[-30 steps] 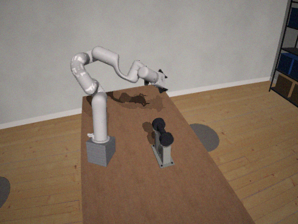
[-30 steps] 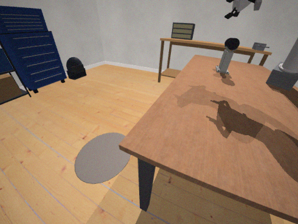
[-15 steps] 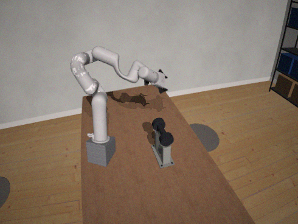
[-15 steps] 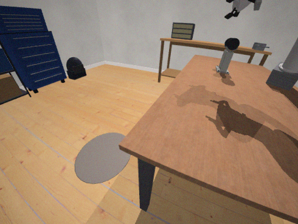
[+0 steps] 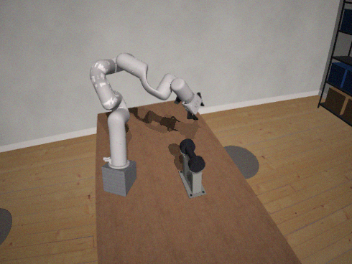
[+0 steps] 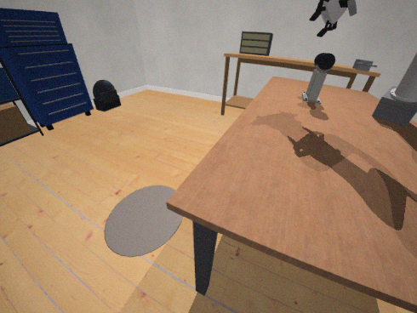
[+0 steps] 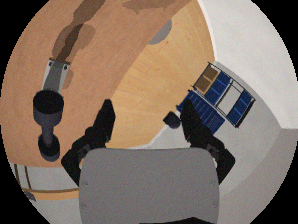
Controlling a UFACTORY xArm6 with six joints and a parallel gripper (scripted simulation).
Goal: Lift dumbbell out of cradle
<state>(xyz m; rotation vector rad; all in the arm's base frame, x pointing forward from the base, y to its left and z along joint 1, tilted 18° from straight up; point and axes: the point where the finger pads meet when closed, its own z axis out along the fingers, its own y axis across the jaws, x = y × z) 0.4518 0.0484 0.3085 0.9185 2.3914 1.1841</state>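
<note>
My gripper is now 210 mm to the left of the black dumbbell, 140 mm above it and 70 mm past it. From my hand the other things lie so: grey cradle: 270 mm below, 210 mm to the right, 70 mm behind.
</note>
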